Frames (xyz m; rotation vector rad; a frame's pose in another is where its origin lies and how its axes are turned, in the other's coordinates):
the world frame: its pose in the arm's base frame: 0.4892 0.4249 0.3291 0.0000 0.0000 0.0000
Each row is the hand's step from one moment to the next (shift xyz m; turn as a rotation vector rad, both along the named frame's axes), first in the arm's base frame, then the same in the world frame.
Working: the arm's base frame: its pose in the world frame: -0.4892 -0.4249 -0.3291 0.0000 0.0000 0.0000

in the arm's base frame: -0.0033 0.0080 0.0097 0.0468 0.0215 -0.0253
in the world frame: -0.0033 0.0080 0.0097 0.0468 0.0215 -0.0253
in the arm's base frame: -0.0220 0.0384 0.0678 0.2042 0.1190 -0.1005
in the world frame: -0.0220 0.0384 0.0678 0.2042 0.1190 -0.1005
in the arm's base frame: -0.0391 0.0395 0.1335 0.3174 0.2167 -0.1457
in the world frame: -0.0391 0.0395 0.1335 0.3174 0.2167 -0.1457
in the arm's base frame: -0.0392 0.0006 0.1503 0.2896 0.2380 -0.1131
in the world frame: -0.0392 0.0006 0.1503 0.2896 0.2380 -0.1131
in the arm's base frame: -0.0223 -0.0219 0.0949 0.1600 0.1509 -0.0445
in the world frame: -0.0223 -0.0219 0.0949 0.1600 0.1509 -0.0445
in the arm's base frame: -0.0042 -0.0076 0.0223 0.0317 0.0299 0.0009
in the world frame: -0.0042 -0.0076 0.0223 0.0317 0.0299 0.0009
